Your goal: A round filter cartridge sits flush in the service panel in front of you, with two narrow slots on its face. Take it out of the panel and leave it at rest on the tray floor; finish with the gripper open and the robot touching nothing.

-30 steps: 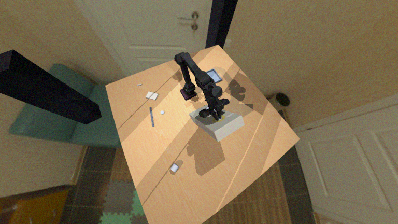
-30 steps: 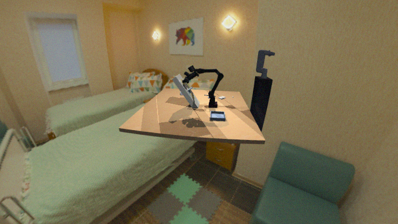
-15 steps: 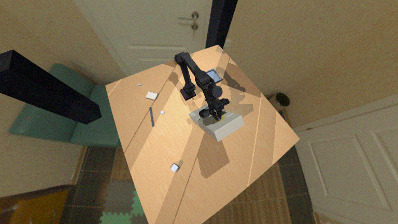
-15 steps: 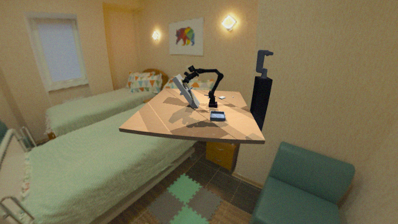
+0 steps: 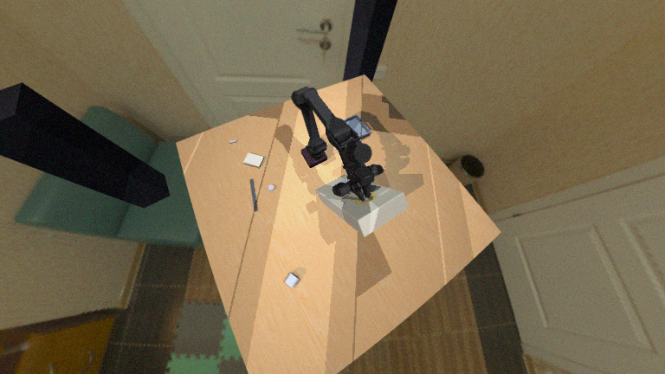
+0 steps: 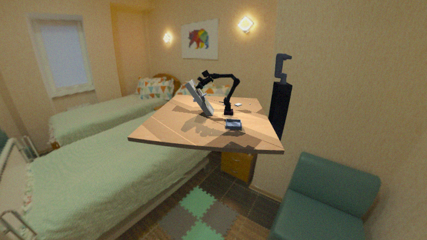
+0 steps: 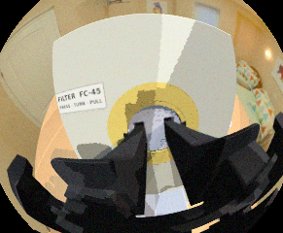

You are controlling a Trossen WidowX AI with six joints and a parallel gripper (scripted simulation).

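Right now the round filter cartridge is 10 mm ahead of my gripper tip and 10 mm below it. Also, from my gripper tip: white card 520 mm behind, 280 mm to the right, 280 mm below; dark blue tray 430 mm behind, 300 mm to the left, 270 mm below.
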